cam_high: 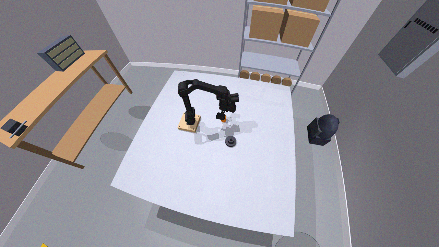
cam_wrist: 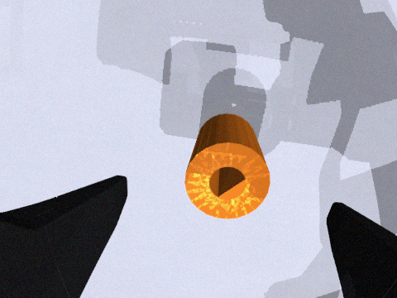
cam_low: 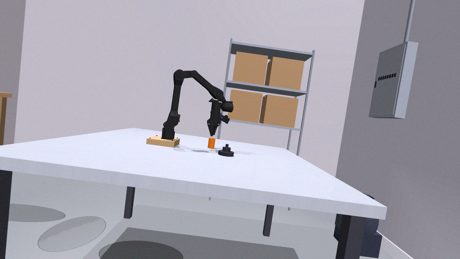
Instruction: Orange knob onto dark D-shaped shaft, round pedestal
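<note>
Right now the orange knob is 5 cm below my gripper tip. Also, from my gripper tip: dark round pedestal: 19 cm to the right, 7 cm ahead, 5 cm below.
</note>
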